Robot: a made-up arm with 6 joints. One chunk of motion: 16 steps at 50 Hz.
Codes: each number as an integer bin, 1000 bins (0 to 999) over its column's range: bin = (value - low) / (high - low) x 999, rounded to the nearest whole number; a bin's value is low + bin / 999 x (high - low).
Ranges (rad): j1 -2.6..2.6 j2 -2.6..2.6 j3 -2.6..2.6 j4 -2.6..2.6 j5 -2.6..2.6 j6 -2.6..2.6
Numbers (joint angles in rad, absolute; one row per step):
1: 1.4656 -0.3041 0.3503 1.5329 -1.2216 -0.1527
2: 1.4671 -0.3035 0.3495 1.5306 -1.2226 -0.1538
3: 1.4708 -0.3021 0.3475 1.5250 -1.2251 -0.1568
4: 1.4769 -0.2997 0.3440 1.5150 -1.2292 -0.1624
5: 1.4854 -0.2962 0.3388 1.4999 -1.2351 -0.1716
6: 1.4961 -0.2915 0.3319 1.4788 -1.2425 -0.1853
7: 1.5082 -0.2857 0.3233 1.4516 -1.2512 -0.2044
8: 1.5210 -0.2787 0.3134 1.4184 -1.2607 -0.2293
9: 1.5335 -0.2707 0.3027 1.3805 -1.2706 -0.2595
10: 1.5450 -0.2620 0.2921 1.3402 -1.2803 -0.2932
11: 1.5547 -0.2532 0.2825 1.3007 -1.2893 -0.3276
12: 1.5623 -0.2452 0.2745 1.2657 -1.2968 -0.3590
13: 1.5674 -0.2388 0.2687 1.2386 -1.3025 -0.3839
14: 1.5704 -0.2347 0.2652 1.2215 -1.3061 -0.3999
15: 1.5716 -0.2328 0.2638 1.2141 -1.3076 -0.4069
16: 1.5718 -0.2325 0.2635 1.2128 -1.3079 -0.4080
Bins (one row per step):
1: 781 441 567 794 265 470
2: 781 441 567 794 265 470
3: 782 441 566 792 264 469
4: 783 442 566 791 263 468
5: 785 443 565 788 262 467
6: 787 443 563 784 261 464
7: 789 445 562 778 259 460
8: 792 446 560 772 257 455
9: 794 447 558 765 255 450
10: 796 449 556 757 254 443
11: 798 451 554 749 252 437
12: 800 452 552 743 250 431
13: 801 454 551 737 249 426
14: 801 454 550 734 249 423
15: 801 455 550 733 248 421
16: 801 455 550 732 248 421

